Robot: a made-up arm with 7 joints.
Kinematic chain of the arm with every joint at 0, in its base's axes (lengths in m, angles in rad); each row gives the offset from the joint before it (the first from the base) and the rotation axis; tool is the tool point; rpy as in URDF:
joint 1: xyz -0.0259 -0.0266 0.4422 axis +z
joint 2: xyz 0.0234 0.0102 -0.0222 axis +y
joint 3: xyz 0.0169 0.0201 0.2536 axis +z
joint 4: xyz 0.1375 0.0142 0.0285 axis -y
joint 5: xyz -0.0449 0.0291 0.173 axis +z
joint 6: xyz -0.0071 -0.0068 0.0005 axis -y
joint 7: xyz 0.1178 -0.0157 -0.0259 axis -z
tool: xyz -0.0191 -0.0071 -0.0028 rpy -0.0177 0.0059 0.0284
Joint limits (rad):
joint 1: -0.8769..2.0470
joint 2: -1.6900..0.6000
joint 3: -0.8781..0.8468
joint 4: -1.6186..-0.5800
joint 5: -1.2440..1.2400
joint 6: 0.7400..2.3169
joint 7: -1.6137..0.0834
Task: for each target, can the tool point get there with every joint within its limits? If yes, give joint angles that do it. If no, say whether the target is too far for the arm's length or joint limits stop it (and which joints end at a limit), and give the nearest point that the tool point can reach.
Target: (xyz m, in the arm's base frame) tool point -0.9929 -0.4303 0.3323
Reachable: no: too far | nearest point -0.5939 -0.2637 0.4365 | short by 0.445 m
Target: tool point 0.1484 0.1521 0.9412
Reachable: yes | joints -0.6383 -0.7144 0.5463 -1.2981 0.5393 1.8197 -0.1886
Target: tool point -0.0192 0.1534 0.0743
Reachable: no: joint limits stop it (at a limit: joint 2, joint 4, joint 6, joint 7) | nearest point -0.0089 0.4313 0.3684 | short by 0.405 m
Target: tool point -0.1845 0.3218 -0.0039
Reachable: no: joint limits stop it (at a limit: joint 2, joint 4, joint 6, joint 7) | nearest point -0.2170 0.3933 0.3667 | short by 0.379 m
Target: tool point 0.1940 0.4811 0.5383
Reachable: yes | joints 1.2768 0.4142 -0.2433 -1.5009 0.8504 1.8176 -1.0726
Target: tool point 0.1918 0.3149 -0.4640
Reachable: no: too far | nearest point 0.2280 0.3717 0.3654 | short by 0.832 m
